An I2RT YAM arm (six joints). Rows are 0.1 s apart.
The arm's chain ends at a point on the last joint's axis. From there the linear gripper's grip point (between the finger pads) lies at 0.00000 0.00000 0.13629 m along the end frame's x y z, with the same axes.
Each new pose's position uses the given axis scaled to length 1; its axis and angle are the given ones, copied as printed.
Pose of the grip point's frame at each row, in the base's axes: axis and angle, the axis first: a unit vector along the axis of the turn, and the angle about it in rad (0 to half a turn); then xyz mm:
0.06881 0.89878 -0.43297 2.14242 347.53 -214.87 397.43
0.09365 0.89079 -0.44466 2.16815 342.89 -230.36 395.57
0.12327 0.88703 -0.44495 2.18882 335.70 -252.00 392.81
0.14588 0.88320 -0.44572 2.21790 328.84 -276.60 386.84
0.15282 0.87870 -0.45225 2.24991 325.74 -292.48 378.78
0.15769 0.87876 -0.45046 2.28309 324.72 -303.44 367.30
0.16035 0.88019 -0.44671 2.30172 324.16 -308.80 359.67
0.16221 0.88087 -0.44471 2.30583 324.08 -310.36 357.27
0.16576 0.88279 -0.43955 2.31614 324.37 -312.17 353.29
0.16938 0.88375 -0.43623 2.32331 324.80 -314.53 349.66
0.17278 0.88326 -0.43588 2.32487 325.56 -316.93 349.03
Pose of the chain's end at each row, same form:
0.06881 0.89878 -0.43297 2.14242 250.77 -125.25 431.79
0.09365 0.89079 -0.44466 2.16815 251.38 -135.46 430.12
0.12327 0.88703 -0.44495 2.18882 248.98 -153.35 429.16
0.14588 0.88320 -0.44572 2.21790 247.01 -174.74 425.61
0.15282 0.87870 -0.45225 2.24991 247.89 -188.09 419.00
0.15769 0.87876 -0.45046 2.28309 250.08 -197.96 410.65
0.16035 0.88019 -0.44671 2.30172 251.12 -203.17 405.30
0.16221 0.88087 -0.44471 2.30583 251.45 -204.77 403.64
0.16576 0.88279 -0.43955 2.31614 252.62 -206.82 401.53
0.16938 0.88375 -0.43623 2.32331 253.83 -209.23 399.15
0.17278 0.88326 -0.43588 2.32487 255.11 -211.37 398.71

